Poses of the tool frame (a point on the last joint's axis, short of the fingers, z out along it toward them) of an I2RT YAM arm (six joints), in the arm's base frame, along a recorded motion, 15 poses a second.
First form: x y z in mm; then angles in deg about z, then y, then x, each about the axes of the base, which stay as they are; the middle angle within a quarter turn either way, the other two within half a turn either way.
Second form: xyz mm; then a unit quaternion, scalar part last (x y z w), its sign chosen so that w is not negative. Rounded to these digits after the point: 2 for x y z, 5 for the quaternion.
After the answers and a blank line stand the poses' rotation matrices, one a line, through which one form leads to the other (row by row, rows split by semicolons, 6 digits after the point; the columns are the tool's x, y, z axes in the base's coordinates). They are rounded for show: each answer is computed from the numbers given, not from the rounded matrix.
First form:
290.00 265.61 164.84 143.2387 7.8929 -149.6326
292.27 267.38 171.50 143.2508 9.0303 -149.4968
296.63 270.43 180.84 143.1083 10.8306 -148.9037
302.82 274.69 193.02 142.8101 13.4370 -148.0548
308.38 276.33 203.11 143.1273 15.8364 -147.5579
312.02 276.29 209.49 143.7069 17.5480 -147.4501
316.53 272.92 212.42 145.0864 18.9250 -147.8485
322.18 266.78 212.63 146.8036 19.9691 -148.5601
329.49 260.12 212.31 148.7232 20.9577 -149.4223
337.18 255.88 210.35 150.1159 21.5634 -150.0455
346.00 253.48 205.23 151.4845 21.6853 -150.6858
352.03 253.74 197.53 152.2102 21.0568 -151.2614
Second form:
290.00 265.61 164.84 -0.28649 0.91937 0.22702 0.14543
292.27 267.38 171.50 -0.28353 0.91928 0.22493 0.15474
296.63 270.43 180.84 -0.27947 0.91783 0.22437 0.17068
302.82 274.69 193.02 -0.27395 0.91521 0.22316 0.19375
308.38 276.33 203.11 -0.26426 0.91440 0.22065 0.21299
312.02 276.29 209.49 -0.25485 0.91482 0.21759 0.22540
316.53 272.92 212.42 -0.24091 0.91783 0.21317 0.23264
322.18 266.78 212.63 -0.22579 0.92193 0.20804 0.23617
329.49 260.12 212.31 -0.20951 0.92634 0.20240 0.23884
337.18 255.88 210.35 -0.19798 0.92935 0.19869 0.24006
346.00 253.48 205.23 -0.18788 0.93264 0.19604 0.23759
352.03 253.74 197.53 -0.18469 0.93543 0.19435 0.23042

-0.793546 -0.592813 0.137322; -0.460755 0.732769 0.500754; -0.397478 0.334099 -0.854628
-0.791331 -0.590898 0.156957; -0.451671 0.738035 0.501295; -0.412054 0.325797 -0.850922
-0.785525 -0.589611 0.187906; -0.436424 0.743104 0.507278; -0.438730 0.316473 -0.841047
-0.774829 -0.587912 0.232376; -0.414968 0.750309 0.514624; -0.476908 0.302317 -0.825326
-0.769608 -0.577265 0.272891; -0.389284 0.762963 0.516086; -0.506124 0.290951 -0.811902
-0.768492 -0.564371 0.301505; -0.368191 0.775416 0.512996; -0.523312 0.283222 -0.803697
-0.775689 -0.541402 0.324330; -0.343038 0.793045 0.503393; -0.529747 0.279219 -0.800878
-0.786488 -0.514593 0.341513; -0.318067 0.811477 0.490243; -0.529406 0.276947 -0.801892
-0.798128 -0.484827 0.357679; -0.291467 0.830284 0.475053; -0.527293 0.274902 -0.803984
-0.806353 -0.463376 0.367531; -0.272581 0.842653 0.464366; -0.524877 0.274261 -0.805783
-0.816501 -0.443610 0.369508; -0.257301 0.852536 0.454948; -0.516839 0.276391 -0.810238
-0.825590 -0.435097 0.359293; -0.255972 0.856236 0.448708; -0.502871 0.278480 -0.818272

